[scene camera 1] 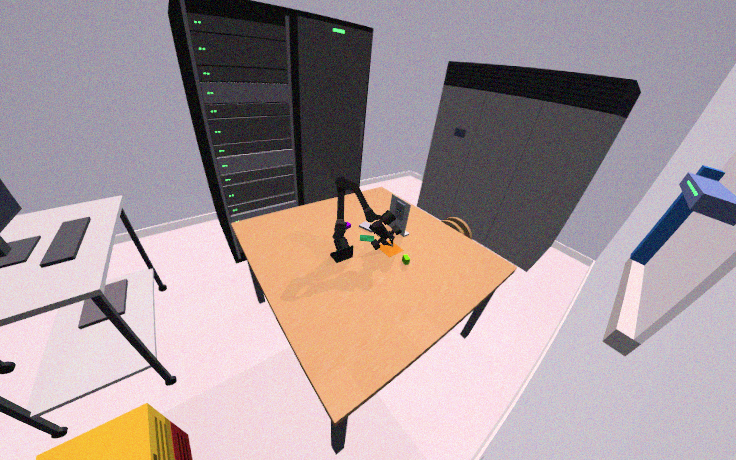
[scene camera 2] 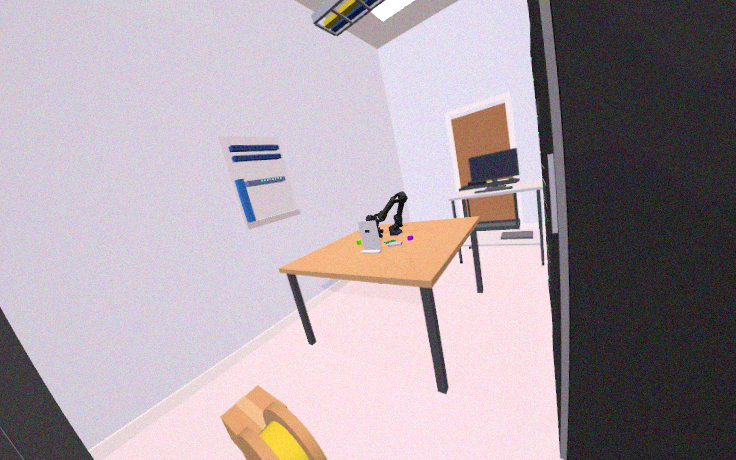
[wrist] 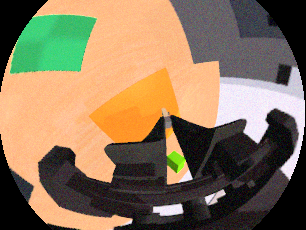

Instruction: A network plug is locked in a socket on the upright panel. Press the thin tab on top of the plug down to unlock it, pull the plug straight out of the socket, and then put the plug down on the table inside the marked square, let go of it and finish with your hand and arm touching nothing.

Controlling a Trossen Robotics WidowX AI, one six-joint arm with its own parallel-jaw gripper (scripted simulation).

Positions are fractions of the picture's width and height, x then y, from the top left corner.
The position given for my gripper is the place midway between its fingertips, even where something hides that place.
Note:
I see my gripper (wrist: 0.54,0.52) and an orange marked square (wrist: 0.42,0.51).

